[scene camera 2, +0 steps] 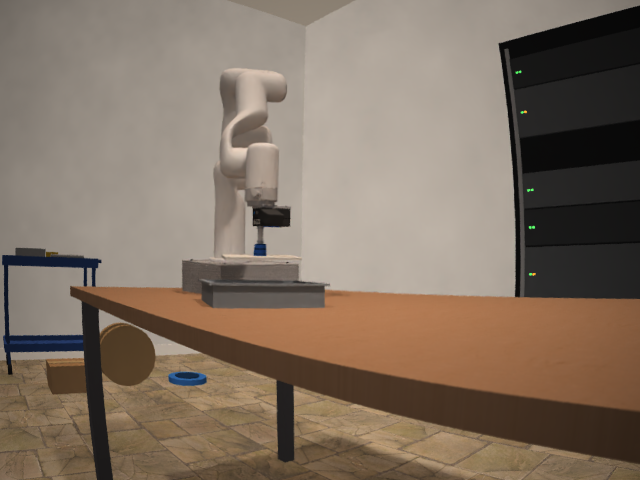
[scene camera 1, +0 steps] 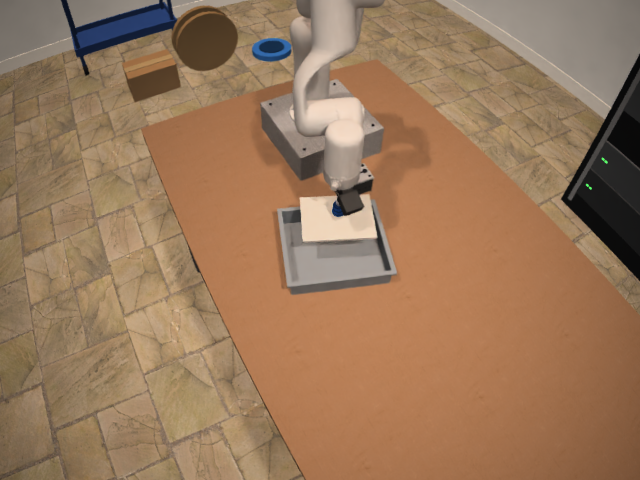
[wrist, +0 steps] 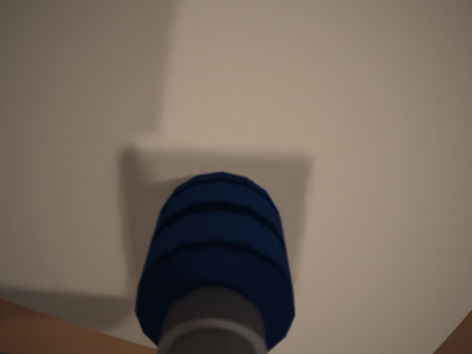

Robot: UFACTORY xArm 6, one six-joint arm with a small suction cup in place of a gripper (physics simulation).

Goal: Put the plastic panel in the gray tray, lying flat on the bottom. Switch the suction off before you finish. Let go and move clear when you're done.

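Frame: origin at the arm's base, x left, y back, z up, level; centimetres.
Seen in the pictures: hand at its tool point: [scene camera 2: 260, 260] [scene camera 1: 338, 214] [wrist: 220, 210]; arm's base at its link origin: [scene camera 2: 229, 261].
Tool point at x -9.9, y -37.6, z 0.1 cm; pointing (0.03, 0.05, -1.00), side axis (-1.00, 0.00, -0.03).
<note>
Offsets run from my tool point to a thing's top centre. Level surfaces: height alone.
The plastic panel {dy -1.3, dx -0.8, dz +1.4 cm} [scene camera 1: 320, 225] [scene camera 2: 286, 257] [wrist: 360, 125] is a thin cream rectangle, held level on my blue suction cup [scene camera 1: 337, 209] [scene camera 2: 260, 250] [wrist: 220, 235]. It hangs above the gray tray {dy -3.1, dx -2.2, dz -4.7 cm} [scene camera 1: 341, 284] [scene camera 2: 263, 296], higher than the rim, with a gap between them in scene camera 2. In scene camera 1 the panel covers the back part of the tray, and its far edge shows over the tray's back rim. The tray sits on the table, and its front floor is visible with the panel's shadow on it. The cup meets the panel near its middle.
The arm's gray base block [scene camera 1: 281, 136] [scene camera 2: 201, 275] stands on the brown table {dz -9.7 cm} [scene camera 1: 465, 310] [scene camera 2: 465, 341] directly behind the tray. A black rack [scene camera 1: 615, 170] [scene camera 2: 578, 149] stands to the right. A cardboard box [scene camera 1: 152, 80], a round brown object [scene camera 1: 206, 38] and a blue ring [scene camera 1: 271, 56] are beyond the table.
</note>
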